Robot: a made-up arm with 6 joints.
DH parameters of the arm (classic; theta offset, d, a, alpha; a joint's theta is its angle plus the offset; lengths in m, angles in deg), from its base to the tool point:
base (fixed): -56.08 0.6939 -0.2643 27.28
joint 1: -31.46 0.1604 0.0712 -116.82
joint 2: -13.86 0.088 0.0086 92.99
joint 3: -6.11 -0.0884 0.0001 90
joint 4: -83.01 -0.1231 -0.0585 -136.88
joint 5: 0 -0.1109 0.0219 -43.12
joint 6: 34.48 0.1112 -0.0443 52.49
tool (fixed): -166.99 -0.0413 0 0
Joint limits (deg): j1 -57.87..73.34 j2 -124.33..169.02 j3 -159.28..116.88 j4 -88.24..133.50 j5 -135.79..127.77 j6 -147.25..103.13
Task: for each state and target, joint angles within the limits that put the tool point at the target. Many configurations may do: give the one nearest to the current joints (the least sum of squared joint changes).
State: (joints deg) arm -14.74 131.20 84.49 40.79 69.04 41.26
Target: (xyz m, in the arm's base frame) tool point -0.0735 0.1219 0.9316
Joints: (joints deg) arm 14.34 118.80 56.87 27.22 75.09 48.71
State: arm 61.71 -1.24 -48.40 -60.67 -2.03 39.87
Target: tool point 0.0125 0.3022 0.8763
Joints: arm 73.34 5.21 -20.89 -67.17 -9.06 44.38
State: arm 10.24 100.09 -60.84 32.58 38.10 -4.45
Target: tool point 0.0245 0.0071 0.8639
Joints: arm -28.23 144.96 -22.47 48.69 30.88 -34.74
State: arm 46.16 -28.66 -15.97 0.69 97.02 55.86
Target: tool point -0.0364 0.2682 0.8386
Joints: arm 46.94 -28.64 0.19 10.37 98.01 45.92
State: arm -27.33 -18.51 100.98 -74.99 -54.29 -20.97
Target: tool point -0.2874 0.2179 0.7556
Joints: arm -57.87 -44.07 116.88 -27.91 -37.44 -53.42
